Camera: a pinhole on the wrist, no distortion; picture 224 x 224 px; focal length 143.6 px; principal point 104.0 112.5 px. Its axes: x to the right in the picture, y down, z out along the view. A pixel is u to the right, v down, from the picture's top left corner.
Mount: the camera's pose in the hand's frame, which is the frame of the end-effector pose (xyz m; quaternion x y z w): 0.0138 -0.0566 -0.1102 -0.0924 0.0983 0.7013 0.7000
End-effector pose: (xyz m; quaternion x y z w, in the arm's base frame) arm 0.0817 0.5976 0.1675 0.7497 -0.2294 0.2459 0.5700
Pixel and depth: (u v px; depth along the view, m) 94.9 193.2 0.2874
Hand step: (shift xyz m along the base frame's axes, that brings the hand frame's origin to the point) -0.0955 -0.1587 -0.1294
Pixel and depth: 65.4 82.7 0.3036
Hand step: 0.1171 -0.1888 -0.0367
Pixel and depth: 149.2 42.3 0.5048
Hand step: 0.0954 -0.3944 0.2622
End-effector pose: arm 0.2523 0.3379 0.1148 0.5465 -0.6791 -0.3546 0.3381
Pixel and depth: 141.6 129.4 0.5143
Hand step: -0.3947 0.1133 -0.0057
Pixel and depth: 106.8 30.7 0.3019
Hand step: -0.1982 -0.1604 -0.0535
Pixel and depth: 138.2 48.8 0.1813
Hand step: -0.0777 -0.0829 0.0082
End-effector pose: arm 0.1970 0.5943 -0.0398 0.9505 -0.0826 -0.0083 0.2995
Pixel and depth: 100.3 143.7 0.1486
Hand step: -0.0161 -0.0001 -0.0405
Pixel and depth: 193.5 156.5 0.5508
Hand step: -0.2351 -0.5030 -0.0356
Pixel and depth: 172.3 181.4 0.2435
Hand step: -0.1244 -0.1341 -0.0125
